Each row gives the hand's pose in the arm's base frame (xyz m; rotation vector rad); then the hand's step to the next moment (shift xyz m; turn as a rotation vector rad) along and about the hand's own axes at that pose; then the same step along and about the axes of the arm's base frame.
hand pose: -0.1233 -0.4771 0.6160 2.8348 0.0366 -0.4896
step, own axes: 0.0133 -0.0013 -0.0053 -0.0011 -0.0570 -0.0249
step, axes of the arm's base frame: 0.0142 0.0024 0.0001 0.0031 0.0615 0.0085
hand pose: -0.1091 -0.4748 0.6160 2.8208 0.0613 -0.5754
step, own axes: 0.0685 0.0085 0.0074 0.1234 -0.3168 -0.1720
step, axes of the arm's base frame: 0.0610 -0.0109 -0.0312 0.1495 0.3495 0.0267
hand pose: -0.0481 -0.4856 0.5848 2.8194 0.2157 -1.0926
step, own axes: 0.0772 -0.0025 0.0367 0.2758 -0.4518 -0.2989
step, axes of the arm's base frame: 0.0318 0.0040 -0.0793 0.3215 0.5158 0.0100
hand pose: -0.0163 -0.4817 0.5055 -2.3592 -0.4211 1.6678
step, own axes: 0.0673 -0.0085 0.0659 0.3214 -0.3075 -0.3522
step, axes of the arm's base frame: -0.0419 0.0329 -0.0781 0.4012 0.3964 -0.0616
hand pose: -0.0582 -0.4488 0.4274 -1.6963 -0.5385 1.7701
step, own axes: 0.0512 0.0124 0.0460 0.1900 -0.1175 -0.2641
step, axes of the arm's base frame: -0.0464 0.0315 -0.0417 0.2825 0.1808 -0.0847
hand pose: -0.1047 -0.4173 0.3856 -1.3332 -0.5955 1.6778
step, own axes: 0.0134 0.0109 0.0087 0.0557 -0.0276 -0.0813
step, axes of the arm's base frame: -0.0123 0.0074 -0.0129 0.0841 0.0490 -0.0315
